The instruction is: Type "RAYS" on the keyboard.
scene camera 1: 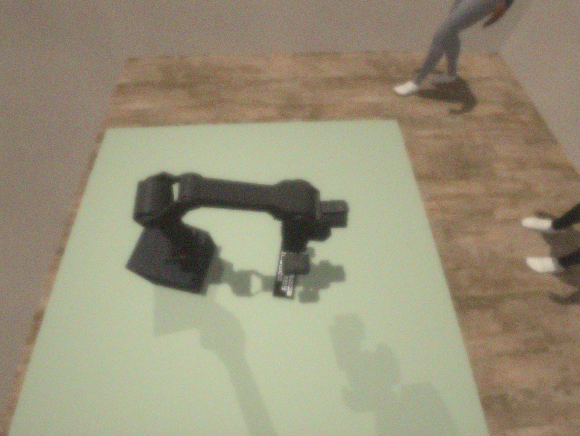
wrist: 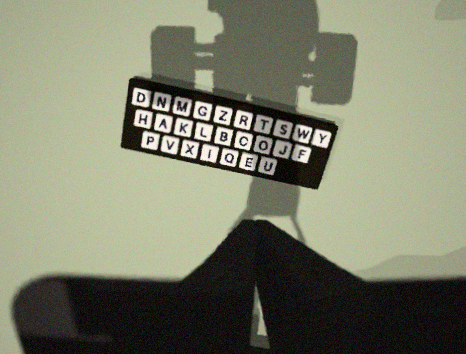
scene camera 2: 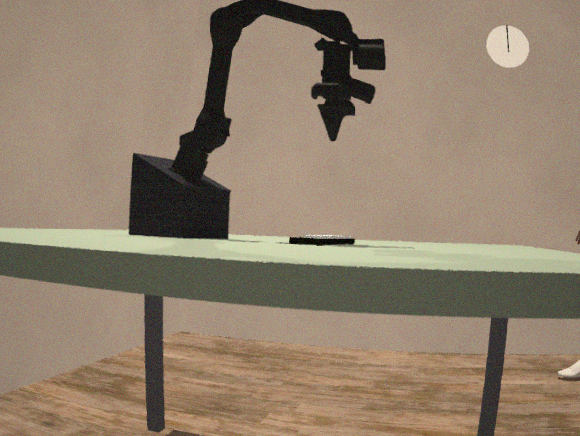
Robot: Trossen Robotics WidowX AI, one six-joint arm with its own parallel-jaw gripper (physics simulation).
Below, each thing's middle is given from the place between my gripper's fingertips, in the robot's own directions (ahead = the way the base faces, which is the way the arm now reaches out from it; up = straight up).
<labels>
The black keyboard (wrist: pixel 163 120) is 1 cm behind my hand, 1 cm to the left of it and 20 cm below it.
</labels>
